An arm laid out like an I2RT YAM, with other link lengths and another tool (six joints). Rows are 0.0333 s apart.
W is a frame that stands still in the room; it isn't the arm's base.
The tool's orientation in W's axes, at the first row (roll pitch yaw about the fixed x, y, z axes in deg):
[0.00, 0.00, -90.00]
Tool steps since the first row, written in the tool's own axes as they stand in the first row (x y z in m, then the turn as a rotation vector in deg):
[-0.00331, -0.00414, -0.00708, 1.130, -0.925, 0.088]
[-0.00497, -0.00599, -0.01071, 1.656, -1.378, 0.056]
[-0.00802, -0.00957, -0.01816, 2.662, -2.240, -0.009]
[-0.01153, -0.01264, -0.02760, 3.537, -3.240, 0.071]
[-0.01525, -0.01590, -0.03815, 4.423, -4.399, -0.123]
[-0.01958, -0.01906, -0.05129, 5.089, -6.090, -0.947]
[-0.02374, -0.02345, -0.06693, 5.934, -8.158, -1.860]
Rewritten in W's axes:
[-0.00414, 0.00331, -0.00708, -0.925, -1.130, 0.088]
[-0.00599, 0.00497, -0.01071, -1.378, -1.656, 0.056]
[-0.00957, 0.00802, -0.01816, -2.240, -2.662, -0.009]
[-0.01264, 0.01153, -0.02760, -3.240, -3.537, 0.071]
[-0.01590, 0.01525, -0.03815, -4.399, -4.423, -0.123]
[-0.01906, 0.01958, -0.05129, -6.090, -5.089, -0.947]
[-0.02345, 0.02374, -0.06693, -8.158, -5.934, -1.860]

